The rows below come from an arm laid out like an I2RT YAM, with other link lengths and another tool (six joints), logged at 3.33 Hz.
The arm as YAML. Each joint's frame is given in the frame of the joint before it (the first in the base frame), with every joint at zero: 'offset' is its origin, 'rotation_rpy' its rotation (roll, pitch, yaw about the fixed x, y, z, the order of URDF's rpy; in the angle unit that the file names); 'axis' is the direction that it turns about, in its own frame. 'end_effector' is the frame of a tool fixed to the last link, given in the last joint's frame.
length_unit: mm
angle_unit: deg
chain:
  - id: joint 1
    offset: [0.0, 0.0, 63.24]
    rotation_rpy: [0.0, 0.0, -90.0]
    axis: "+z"
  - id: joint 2
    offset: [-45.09, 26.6, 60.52]
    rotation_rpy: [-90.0, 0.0, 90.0]
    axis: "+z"
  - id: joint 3
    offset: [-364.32, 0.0, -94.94]
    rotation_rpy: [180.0, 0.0, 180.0]
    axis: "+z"
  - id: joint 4
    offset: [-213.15, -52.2, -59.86]
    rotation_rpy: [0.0, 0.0, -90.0]
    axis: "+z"
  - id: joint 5
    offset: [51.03, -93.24, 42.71]
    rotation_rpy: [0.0, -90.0, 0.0]
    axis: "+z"
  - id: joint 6
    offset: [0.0, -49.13, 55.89]
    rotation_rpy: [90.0, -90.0, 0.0]
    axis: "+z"
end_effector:
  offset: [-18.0, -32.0, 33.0]
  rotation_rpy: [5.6, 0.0, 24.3]
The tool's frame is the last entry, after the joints.
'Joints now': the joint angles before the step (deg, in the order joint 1, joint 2, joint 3, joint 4, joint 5, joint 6). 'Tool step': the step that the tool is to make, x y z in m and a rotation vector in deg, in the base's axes. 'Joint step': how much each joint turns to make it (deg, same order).
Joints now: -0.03 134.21 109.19 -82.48 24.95 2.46
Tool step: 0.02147 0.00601 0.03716 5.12 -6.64 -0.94
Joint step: 0.02 0.02 12.08 -5.29 -5.20 -0.34
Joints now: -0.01 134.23 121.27 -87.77 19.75 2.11
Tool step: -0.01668 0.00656 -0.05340 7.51 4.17 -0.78
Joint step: -0.35 0.03 -12.54 8.72 -7.41 -1.27
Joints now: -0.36 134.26 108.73 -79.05 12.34 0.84
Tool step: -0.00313 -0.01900 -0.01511 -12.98 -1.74 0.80
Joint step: -0.42 -0.01 -7.46 8.66 12.87 2.06
